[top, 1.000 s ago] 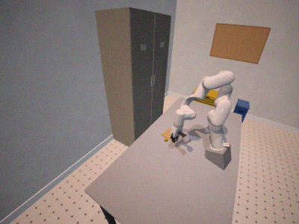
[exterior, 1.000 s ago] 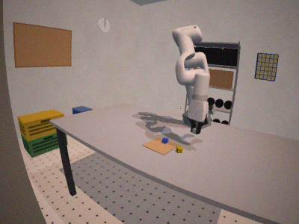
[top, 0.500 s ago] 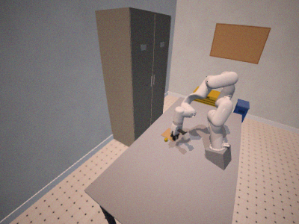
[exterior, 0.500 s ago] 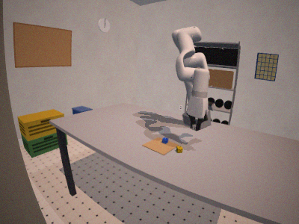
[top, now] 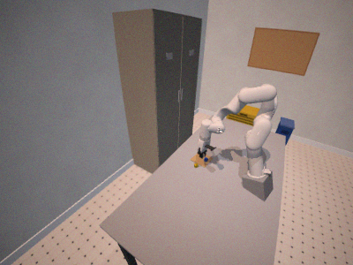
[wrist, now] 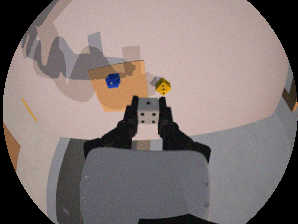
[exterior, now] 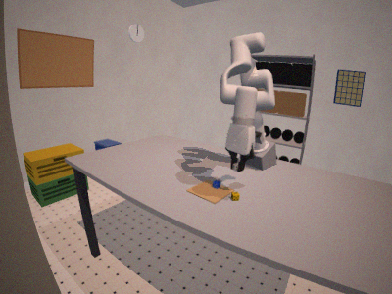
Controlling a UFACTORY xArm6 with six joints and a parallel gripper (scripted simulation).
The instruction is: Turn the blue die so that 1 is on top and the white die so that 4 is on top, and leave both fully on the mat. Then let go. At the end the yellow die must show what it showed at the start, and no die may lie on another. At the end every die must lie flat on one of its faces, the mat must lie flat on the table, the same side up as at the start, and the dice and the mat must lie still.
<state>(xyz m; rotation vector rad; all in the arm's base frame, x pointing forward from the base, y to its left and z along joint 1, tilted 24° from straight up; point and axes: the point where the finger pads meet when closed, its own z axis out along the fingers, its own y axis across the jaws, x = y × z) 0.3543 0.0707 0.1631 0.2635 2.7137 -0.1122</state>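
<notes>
Right now the tan mat is 3 cm ahead of my hand, 9 cm to the right of it and 12 cm below it. From my hand the other things lie so: blue die (8 cm to the right, 11 cm below); yellow die (3 cm ahead, 2 cm to the left, 11 cm below); white die (1 cm below).
</notes>
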